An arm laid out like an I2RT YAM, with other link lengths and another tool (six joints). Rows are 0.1 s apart.
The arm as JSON. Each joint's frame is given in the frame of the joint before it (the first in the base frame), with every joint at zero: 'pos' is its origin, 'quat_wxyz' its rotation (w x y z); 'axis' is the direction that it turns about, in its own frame. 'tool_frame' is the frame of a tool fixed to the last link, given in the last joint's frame.
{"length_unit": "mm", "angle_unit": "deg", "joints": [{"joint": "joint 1", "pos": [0.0, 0.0, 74.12], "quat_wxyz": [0.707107, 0.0, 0.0, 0.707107], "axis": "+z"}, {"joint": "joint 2", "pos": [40.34, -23.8, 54.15], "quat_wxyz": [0.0, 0.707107, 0.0, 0.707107], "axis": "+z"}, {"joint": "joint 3", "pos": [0.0, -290.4, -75.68], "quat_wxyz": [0.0, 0.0, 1.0, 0.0], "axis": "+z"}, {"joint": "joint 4", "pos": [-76.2, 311.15, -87.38], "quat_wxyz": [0.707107, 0.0, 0.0, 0.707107], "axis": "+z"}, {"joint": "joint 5", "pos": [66.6, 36.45, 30.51], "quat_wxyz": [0.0, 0.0, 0.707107, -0.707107], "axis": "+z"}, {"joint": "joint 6", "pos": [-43.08, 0.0, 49.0], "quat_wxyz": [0.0, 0.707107, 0.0, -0.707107], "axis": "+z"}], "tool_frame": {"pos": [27.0, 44.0, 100.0], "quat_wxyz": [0.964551, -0.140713, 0.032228, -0.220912]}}
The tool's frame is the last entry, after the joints.
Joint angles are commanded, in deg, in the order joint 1, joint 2, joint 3, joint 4, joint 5, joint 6. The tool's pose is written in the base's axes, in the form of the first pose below.
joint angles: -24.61 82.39 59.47 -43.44 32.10 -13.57
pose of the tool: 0.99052, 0.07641, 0.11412, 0.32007; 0.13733, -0.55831, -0.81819, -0.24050; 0.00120, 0.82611, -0.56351, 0.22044; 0, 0, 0, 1
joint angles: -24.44 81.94 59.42 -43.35 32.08 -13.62
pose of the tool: 0.98996, 0.07242, 0.12136, 0.32024; 0.14110, -0.55526, -0.81962, -0.23924; 0.00803, 0.82852, -0.55991, 0.22308; 0, 0, 0, 1
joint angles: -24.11 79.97 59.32 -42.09 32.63 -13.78
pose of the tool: 0.98819, 0.03717, 0.14864, 0.32027; 0.14563, -0.52935, -0.83581, -0.23776; 0.04761, 0.84759, -0.52852, 0.23795; 0, 0, 0, 1
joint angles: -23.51 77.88 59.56 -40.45 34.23 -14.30
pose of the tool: 0.98449, -0.00199, 0.17544, 0.32084; 0.15249, -0.48481, -0.86122, -0.23629; 0.08677, 0.87461, -0.47699, 0.25862; 0, 0, 0, 1
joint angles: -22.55 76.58 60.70 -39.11 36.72 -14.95
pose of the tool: 0.98050, -0.03580, 0.19325, 0.32353; 0.15941, -0.43028, -0.88851, -0.23451; 0.11496, 0.90198, -0.41618, 0.28210; 0, 0, 0, 1
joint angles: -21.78 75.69 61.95 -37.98 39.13 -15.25
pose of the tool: 0.97717, -0.07222, 0.19979, 0.32484; 0.15814, -0.38070, -0.91107, -0.23338; 0.14186, 0.92187, -0.36059, 0.30341; 0, 0, 0, 1
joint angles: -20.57 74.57 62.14 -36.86 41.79 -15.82
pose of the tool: 0.97482, -0.09066, 0.20374, 0.32431; 0.16311, -0.33315, -0.92866, -0.22840; 0.15207, 0.93850, -0.30997, 0.31854; 0, 0, 0, 1
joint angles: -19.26 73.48 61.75 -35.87 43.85 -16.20
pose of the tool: 0.97232, -0.10231, 0.21007, 0.32354; 0.17142, -0.29864, -0.93885, -0.22176; 0.15879, 0.94887, -0.27283, 0.32772; 0, 0, 0, 1
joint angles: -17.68 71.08 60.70 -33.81 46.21 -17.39
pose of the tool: 0.96557, -0.12826, 0.22632, 0.31961; 0.18933, -0.25014, -0.94952, -0.21232; 0.17839, 0.95968, -0.21725, 0.34241; 0, 0, 0, 1
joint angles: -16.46 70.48 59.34 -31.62 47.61 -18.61
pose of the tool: 0.96271, -0.12596, 0.23942, 0.32174; 0.20750, -0.22401, -0.95224, -0.20606; 0.17358, 0.96641, -0.18952, 0.34239; 0, 0, 0, 1
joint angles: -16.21 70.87 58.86 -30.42 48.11 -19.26
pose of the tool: 0.96304, -0.11969, 0.24129, 0.32461; 0.21223, -0.21442, -0.95341, -0.20556; 0.16585, 0.96938, -0.18110, 0.33968; 0, 0, 0, 1
